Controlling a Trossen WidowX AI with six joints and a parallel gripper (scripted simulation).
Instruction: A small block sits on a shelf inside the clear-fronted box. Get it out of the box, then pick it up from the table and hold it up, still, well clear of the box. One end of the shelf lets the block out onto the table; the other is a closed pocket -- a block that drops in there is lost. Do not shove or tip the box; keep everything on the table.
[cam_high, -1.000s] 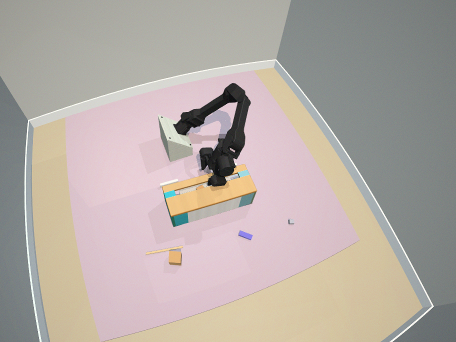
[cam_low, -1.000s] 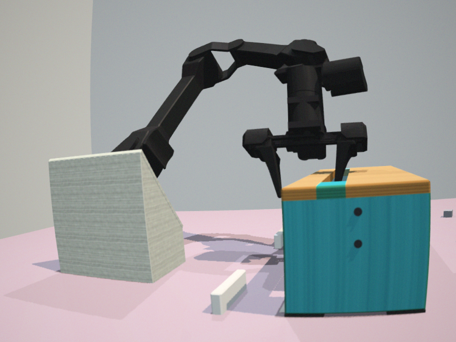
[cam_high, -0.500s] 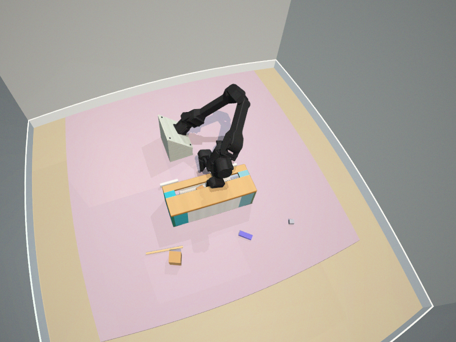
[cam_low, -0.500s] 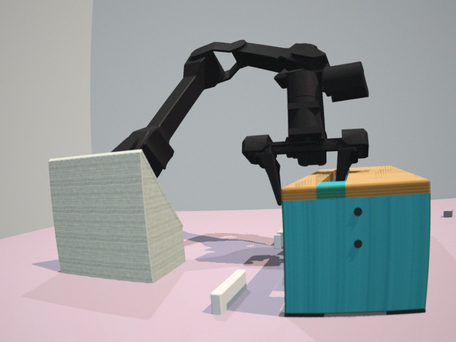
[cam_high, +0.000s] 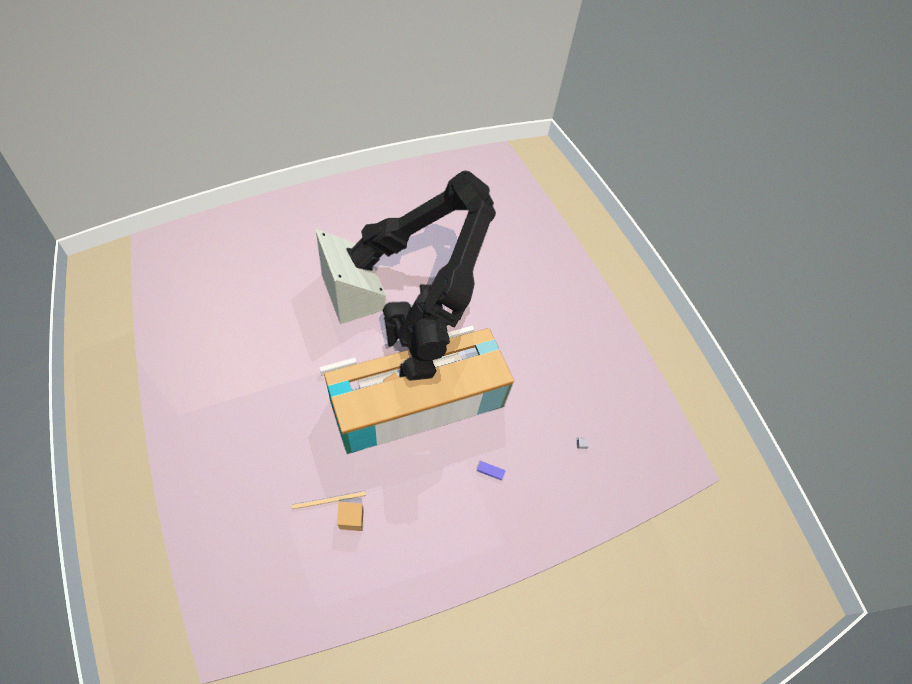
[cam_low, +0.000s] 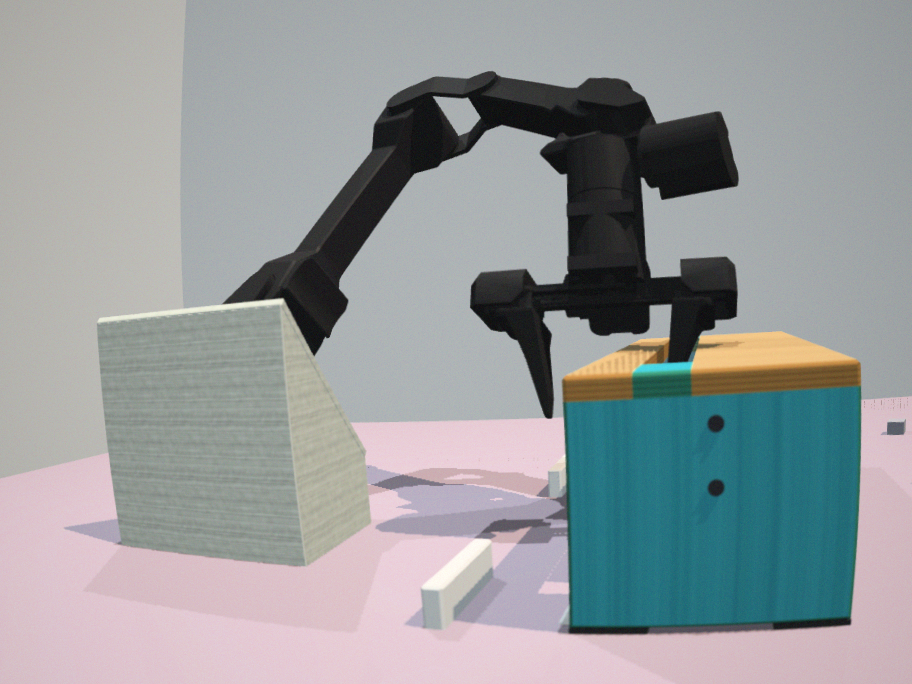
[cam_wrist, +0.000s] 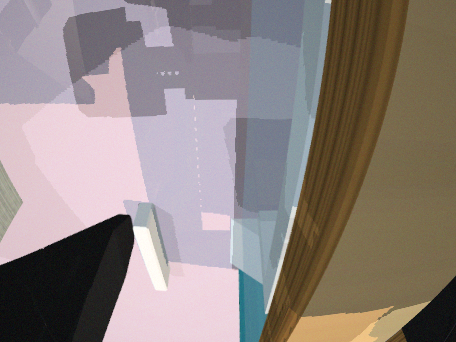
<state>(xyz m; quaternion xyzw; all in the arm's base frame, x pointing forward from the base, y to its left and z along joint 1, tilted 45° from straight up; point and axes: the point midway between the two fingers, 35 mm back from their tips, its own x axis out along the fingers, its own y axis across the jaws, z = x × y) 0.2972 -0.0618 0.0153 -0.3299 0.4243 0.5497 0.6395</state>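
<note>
Now: gripper tip 5 cm short of the small block and 3 cm to the left of it. From my gripper tip the other things lie so: thin stick: 27 cm to the right, 20 cm ahead, 8 cm below; then box: 4 cm ahead, 3 cm below, 2 cm to the left.
</note>
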